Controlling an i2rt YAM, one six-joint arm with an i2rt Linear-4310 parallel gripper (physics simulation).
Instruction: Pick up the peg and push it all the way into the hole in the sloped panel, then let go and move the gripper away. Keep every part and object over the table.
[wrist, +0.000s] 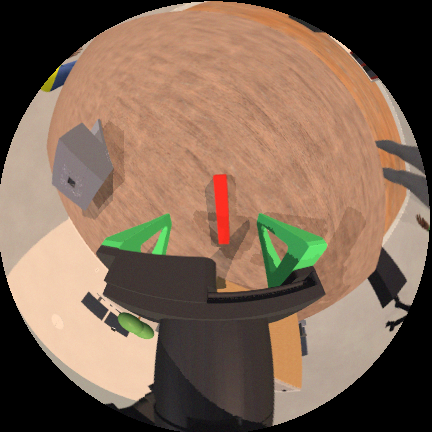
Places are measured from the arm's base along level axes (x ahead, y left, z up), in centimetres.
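Pixels of known places: gripper, between the fingertips: (213, 217).
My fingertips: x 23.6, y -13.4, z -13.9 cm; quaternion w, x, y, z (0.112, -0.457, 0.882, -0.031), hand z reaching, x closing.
For each thing: its top centre in the pictures, then the offset to it from my fingertips. "spot": a spot on its surface instead. Level surfaces: height alone.
- red peg, centre of its top: (221, 213) dz -0.6, dx -0.2, dy -0.8 cm
- brown table, height of its surface: dz -1.8 cm
- grey block with the sloped panel, centre of its top: (55, 177) dz +7.0, dx +20.7, dy +15.3 cm
- small dark square hole, a spot on its surface: (71, 181) spot: dz +3.6, dx +19.3, dy +16.3 cm
The red peg (221, 210) is a thin bar near the middle of the wrist view, lying on the brown table (200, 90). My gripper (213, 217) is open, with its two green fingers wide apart. The peg shows in the gap between the fingers, touching neither; its long side runs roughly along the direction in which the fingers point. How high the fingertips are above the table is hard to tell. The grey block with the sloped panel (82, 167) stands at the left, beyond the left finger. A small dark square hole (71, 181) shows in its face.
Dark shadows fall on the table around the peg and beside the grey block. The table's edge curves past the block on the left. Beyond the right edge are two dark grey legs (400, 150) and a black object (387, 277). A green rounded object (134, 325) shows at the lower left.
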